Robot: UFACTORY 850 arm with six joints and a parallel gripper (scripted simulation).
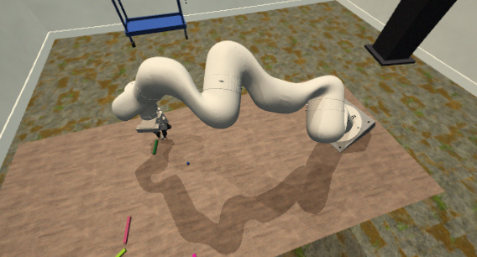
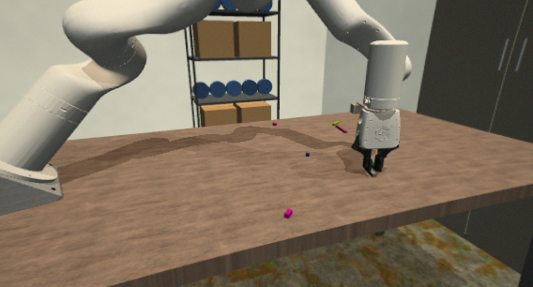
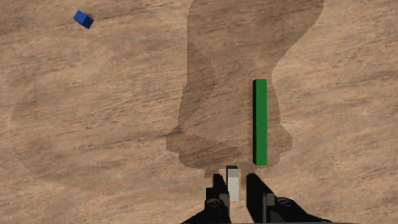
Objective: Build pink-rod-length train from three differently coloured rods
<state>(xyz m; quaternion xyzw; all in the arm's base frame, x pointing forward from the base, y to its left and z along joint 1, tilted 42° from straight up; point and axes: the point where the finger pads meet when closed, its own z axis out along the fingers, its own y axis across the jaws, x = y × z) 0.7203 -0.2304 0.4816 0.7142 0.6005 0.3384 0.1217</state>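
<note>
Right now my hand is 3 cm above the grey rod. Round my hand: blue rod: 17 cm to the left, 13 cm behind, 3 cm below; then green rod: 6 cm to the left, 3 cm below, 3 cm ahead; then pink rod: 42 cm to the left, 9 cm ahead, 3 cm below.
</note>
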